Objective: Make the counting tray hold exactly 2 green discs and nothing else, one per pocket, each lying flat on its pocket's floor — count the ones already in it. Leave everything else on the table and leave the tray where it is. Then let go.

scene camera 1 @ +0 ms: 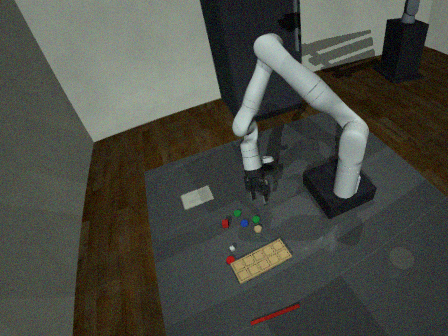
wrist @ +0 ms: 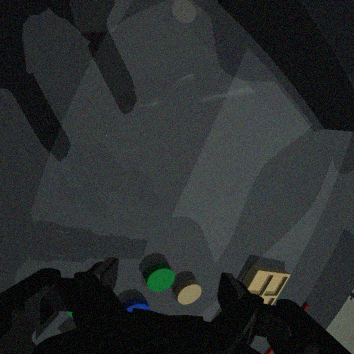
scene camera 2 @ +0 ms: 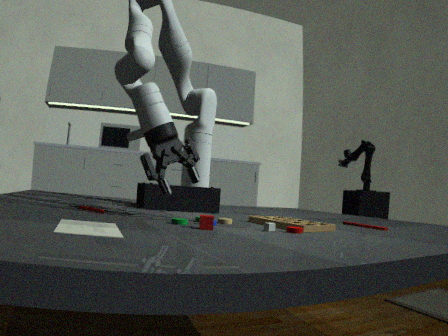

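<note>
The tan counting tray [scene camera 1: 266, 269] [scene camera 2: 325, 228] [wrist: 280, 273] lies flat; no disc shows in its pockets. One green disc [scene camera 1: 256, 219] [wrist: 160, 280] lies on the table beside a tan disc; in scene camera 2 it is partly hidden behind a red cube. Another green disc [scene camera 1: 237, 213] [scene camera 2: 180, 221] lies farther from the tray; a sliver shows at the wrist view's lower left. My gripper [scene camera 1: 259, 201] [scene camera 2: 181, 186] [wrist: 168, 278] is wide open and empty, above the table on the robot-base side of the discs. In the wrist view the nearer green disc appears between the fingertips.
A blue disc [scene camera 1: 244, 223] [wrist: 138, 307] and the tan disc [scene camera 1: 258, 229] [scene camera 2: 225, 220] [wrist: 189, 294] lie near the greens, with the red cube [scene camera 1: 225, 224] [scene camera 2: 206, 222]. A white cube [scene camera 1: 232, 248] [scene camera 2: 269, 226] and red disc [scene camera 1: 230, 260] [scene camera 2: 295, 229] sit by the tray's corner. A red bar [scene camera 1: 275, 314] lies beyond.
</note>
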